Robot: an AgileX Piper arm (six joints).
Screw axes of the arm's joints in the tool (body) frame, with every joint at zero. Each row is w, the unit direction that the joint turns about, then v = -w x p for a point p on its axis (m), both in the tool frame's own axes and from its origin. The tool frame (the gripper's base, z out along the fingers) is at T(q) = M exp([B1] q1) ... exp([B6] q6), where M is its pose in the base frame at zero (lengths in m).
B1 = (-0.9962, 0, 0.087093, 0, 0.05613, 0)
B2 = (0, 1, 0, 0.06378, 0, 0.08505)
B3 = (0, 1, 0, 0.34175, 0, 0.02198)
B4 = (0, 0, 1, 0, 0, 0)
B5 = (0, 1, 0, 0.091, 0, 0)
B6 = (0, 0, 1, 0, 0, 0)
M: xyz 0.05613 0 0.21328 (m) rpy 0 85.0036 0 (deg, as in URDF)
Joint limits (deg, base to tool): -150..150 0..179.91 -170..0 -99.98..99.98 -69.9..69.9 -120..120
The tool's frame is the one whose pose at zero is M.
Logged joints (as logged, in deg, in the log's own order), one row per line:
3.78, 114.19, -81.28, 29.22, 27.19, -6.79
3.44, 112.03, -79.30, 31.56, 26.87, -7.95
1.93, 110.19, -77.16, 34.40, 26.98, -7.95
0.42, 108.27, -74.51, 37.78, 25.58, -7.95
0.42, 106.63, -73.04, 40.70, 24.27, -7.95
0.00, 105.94, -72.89, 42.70, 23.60, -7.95
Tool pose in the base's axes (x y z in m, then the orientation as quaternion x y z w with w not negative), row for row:
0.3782, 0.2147, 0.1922, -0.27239, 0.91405, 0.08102, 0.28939
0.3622, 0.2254, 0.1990, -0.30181, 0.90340, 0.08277, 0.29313
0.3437, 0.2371, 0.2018, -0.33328, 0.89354, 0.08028, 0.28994
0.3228, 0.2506, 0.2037, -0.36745, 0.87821, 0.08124, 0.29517
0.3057, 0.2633, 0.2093, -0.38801, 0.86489, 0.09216, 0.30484
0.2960, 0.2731, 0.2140, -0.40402, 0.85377, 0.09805, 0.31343
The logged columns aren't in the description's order. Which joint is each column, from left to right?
Columns, left to right: q4, q2, q3, q1, q5, q6.
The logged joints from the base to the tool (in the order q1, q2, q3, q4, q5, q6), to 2 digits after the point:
29.22, 114.19, -81.28, 3.78, 27.19, -6.79
31.56, 112.03, -79.30, 3.44, 26.87, -7.95
34.40, 110.19, -77.16, 1.93, 26.98, -7.95
37.78, 108.27, -74.51, 0.42, 25.58, -7.95
40.70, 106.63, -73.04, 0.42, 24.27, -7.95
42.70, 105.94, -72.89, 0.00, 23.60, -7.95

